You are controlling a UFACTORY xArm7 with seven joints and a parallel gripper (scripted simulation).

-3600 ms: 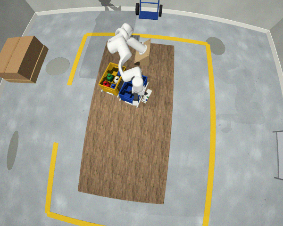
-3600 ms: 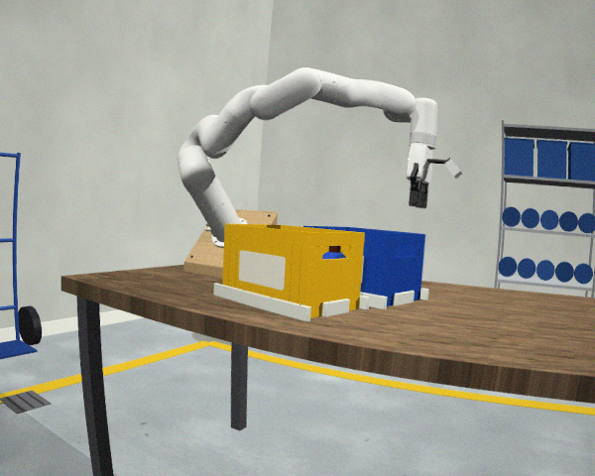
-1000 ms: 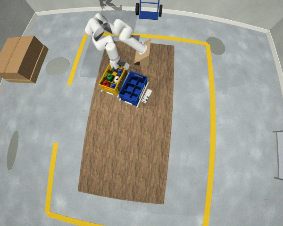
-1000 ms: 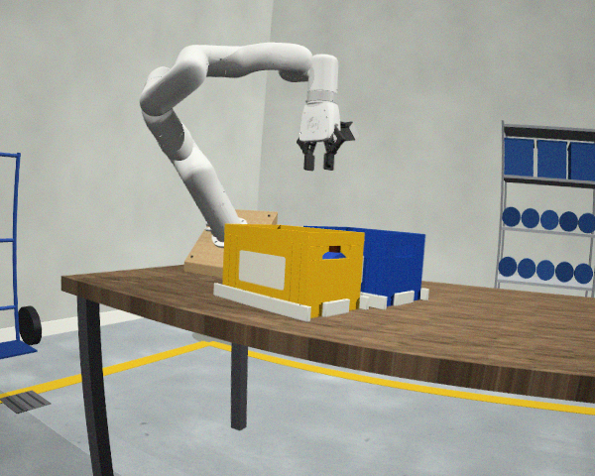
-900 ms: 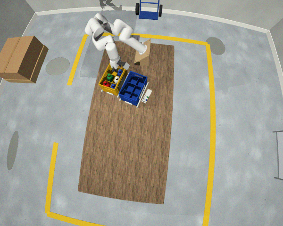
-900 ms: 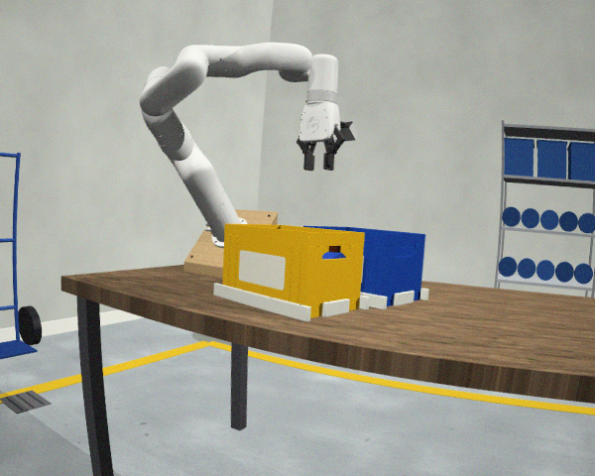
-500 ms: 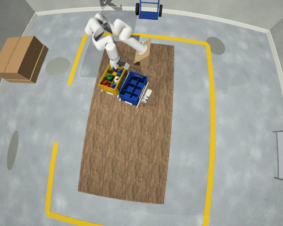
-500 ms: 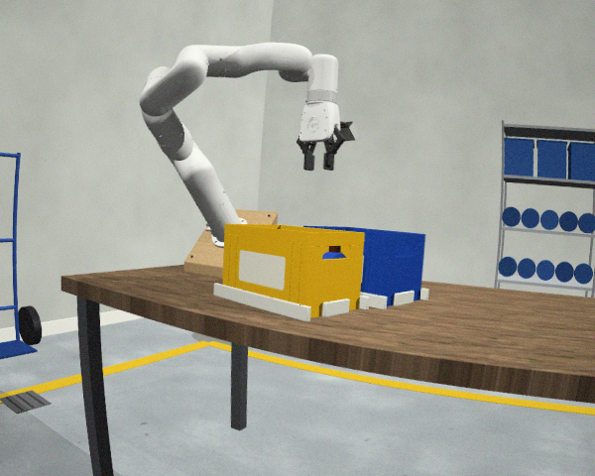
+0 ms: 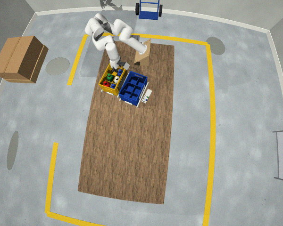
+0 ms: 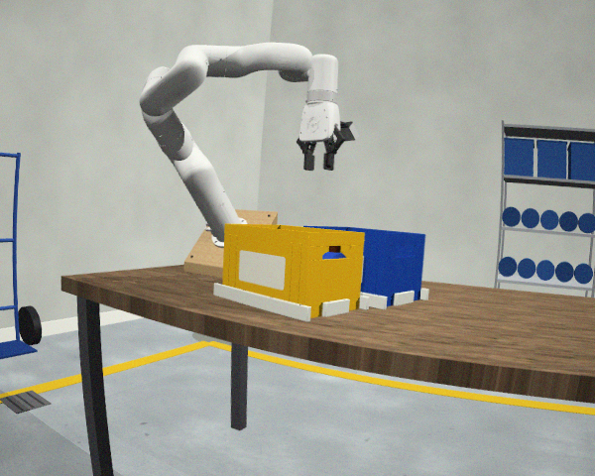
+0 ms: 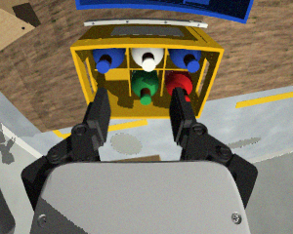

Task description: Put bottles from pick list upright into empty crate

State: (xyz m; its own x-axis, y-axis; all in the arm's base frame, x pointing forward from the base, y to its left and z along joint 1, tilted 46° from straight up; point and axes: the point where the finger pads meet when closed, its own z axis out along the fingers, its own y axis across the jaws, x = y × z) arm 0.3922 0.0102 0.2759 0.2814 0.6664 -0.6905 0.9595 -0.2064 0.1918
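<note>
The white-label bottle is 25 cm below my hand and 5 cm to the right of it. Also, from my hand: green-label bottle: 25 cm below, 13 cm to the right, 3 cm behind; blue-label bottle: 25 cm below, 9 cm ahead, 7 cm to the right; yellow crate: 25 cm below, 9 cm to the right, 1 cm behind.
</note>
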